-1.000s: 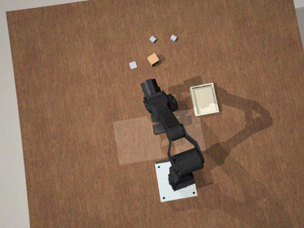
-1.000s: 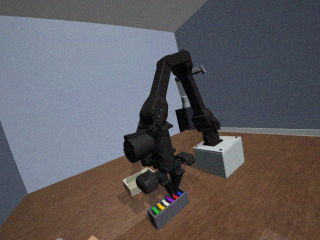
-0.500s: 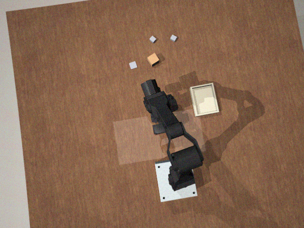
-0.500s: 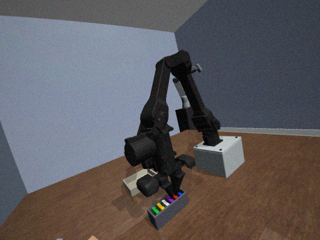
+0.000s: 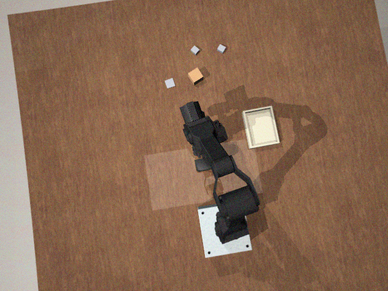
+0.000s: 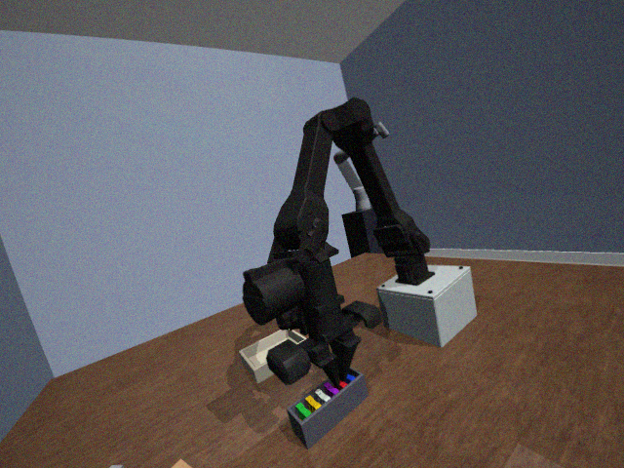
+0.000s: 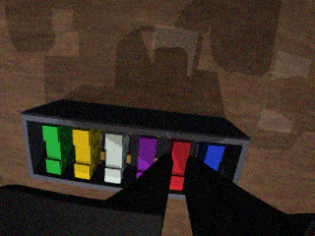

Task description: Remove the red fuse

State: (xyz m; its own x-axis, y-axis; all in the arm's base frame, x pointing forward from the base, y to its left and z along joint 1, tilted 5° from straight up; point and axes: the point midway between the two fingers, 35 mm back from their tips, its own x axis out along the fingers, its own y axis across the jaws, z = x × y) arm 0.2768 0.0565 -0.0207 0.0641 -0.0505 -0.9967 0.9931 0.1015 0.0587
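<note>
My gripper tip is now 21 cm to the left of the tray, 4 cm short of it and 3 cm above it. From my gripper tip the other things lie so: red fuse (1 cm below).
</note>
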